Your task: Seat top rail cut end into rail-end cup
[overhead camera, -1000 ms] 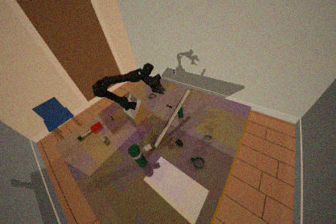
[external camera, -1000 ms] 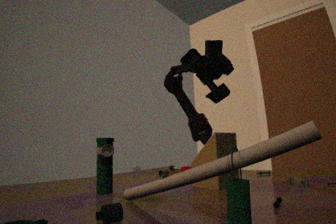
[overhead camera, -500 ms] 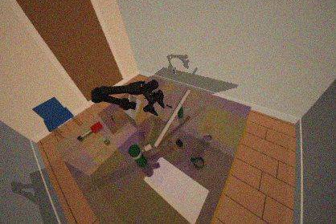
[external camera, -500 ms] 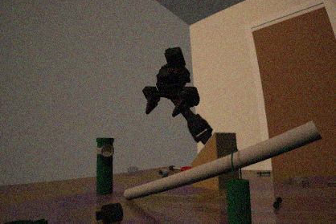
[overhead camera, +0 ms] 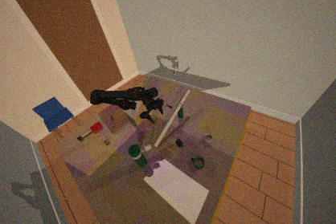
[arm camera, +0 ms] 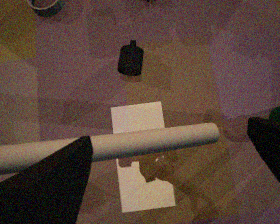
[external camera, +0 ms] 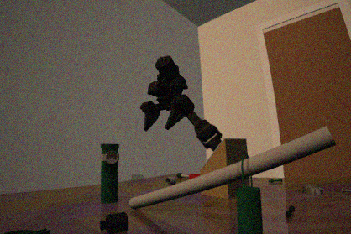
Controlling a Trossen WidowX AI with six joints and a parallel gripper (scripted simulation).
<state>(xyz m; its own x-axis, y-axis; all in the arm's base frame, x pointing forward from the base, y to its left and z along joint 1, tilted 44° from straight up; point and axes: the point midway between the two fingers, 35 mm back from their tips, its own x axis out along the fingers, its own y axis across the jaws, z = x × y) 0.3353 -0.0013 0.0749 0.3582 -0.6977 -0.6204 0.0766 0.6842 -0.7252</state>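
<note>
The pale brace band lies 210 mm to the right of my gripper tip and 80 mm below it. Round my gripper tip: dark object 220 mm below, 150 mm ahead; green loop cap 260 mm to the left, 130 mm below, 10 mm ahead.
</note>
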